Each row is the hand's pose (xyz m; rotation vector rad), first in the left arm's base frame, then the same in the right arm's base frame.
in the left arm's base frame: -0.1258 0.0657 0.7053 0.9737 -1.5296 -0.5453
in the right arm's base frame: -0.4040 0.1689 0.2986 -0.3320 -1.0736 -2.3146
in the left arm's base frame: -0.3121 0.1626 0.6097 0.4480 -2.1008 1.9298
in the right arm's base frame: -0.2762 0.3464 0.3721 -0.3229 -1.4678 0.0853
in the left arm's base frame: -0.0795 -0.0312 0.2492 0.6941 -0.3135 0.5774
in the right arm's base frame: -0.5084 0.5128 -0.0021 0.9832 -0.2129 -1.3717
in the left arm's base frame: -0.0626 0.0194 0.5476 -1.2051 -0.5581 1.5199
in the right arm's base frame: -0.4610 0.2608 0.1596 -0.1726 0.4299 0.2155
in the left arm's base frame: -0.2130 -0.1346 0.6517 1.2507 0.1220 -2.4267
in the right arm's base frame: -0.5861 0.2848 0.3620 -0.1172 -0.0738 1.7930
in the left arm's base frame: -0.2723 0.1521 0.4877 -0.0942 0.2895 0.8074
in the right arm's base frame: -0.2938 0.4203 0.2682 1.0020 0.6745 -0.7485
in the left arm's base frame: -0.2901 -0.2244 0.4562 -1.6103 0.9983 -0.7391
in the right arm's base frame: -0.6614 0.4955 0.3155 -0.1655 2.8010 -0.5584
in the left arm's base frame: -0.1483 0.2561 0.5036 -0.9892 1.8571 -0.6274
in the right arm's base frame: -0.2130 0.3223 0.1666 -0.9993 -2.8444 0.3362
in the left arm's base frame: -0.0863 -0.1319 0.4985 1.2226 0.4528 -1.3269
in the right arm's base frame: -0.6059 0.3299 0.1693 -1.1171 -0.3107 2.3360
